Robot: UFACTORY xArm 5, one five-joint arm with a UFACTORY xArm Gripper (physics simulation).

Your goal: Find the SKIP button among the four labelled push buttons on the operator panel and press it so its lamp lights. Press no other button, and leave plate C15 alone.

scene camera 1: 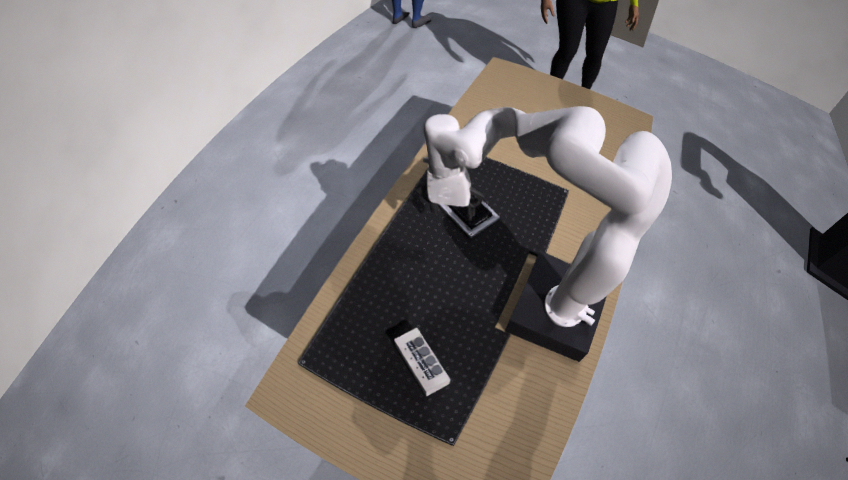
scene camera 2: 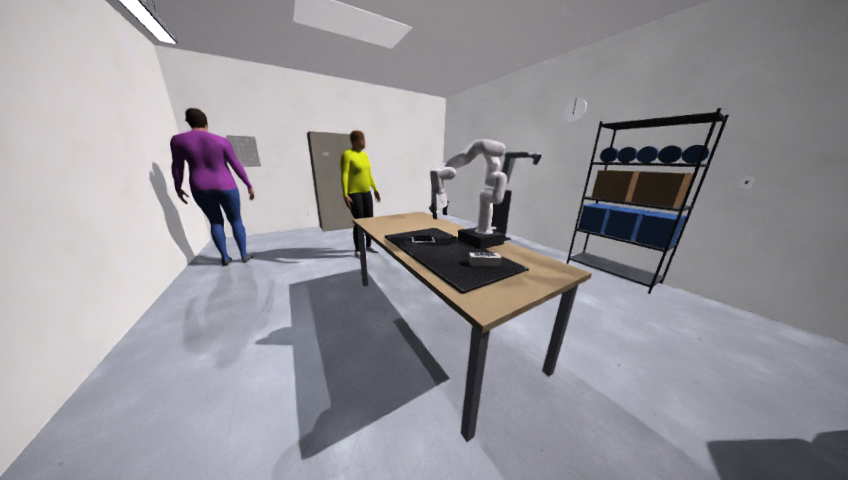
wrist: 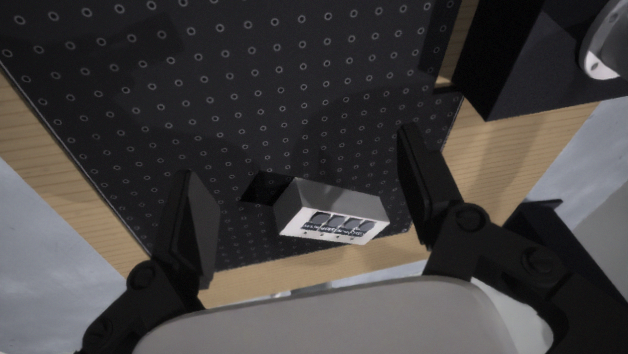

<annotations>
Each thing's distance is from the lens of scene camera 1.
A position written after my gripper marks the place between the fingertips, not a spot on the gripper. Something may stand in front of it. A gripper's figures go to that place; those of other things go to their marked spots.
my gripper [scene camera 1: 453, 214]: 112 cm
white operator panel [scene camera 1: 430, 383]: 109 cm
</annotations>
